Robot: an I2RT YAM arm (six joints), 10 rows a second.
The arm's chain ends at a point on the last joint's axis. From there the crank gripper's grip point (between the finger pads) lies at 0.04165 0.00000 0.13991 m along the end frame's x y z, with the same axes.
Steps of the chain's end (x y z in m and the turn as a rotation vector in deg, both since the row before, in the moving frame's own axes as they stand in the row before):
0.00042 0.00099 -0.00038 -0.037 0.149 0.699
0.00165 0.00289 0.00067 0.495 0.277 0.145
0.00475 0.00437 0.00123 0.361 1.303 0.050
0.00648 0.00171 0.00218 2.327 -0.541 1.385
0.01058 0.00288 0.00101 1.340 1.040 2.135
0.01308 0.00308 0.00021 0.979 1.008 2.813
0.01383 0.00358 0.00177 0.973 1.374 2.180
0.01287 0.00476 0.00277 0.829 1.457 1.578
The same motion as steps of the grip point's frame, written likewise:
0.00078 0.00159 -0.00049 -0.037 0.149 0.699
0.00233 0.00179 0.00046 0.495 0.277 0.145
0.00792 0.00353 0.00024 0.361 1.303 0.050
0.00521 -0.00299 0.00247 2.327 -0.541 1.385
0.01314 0.00122 0.00021 1.340 1.040 2.135
0.01554 0.00280 -0.00055 0.979 1.008 2.813
0.01719 0.00286 0.00072 0.973 1.374 2.180
0.01643 0.00394 0.00166 0.829 1.457 1.578

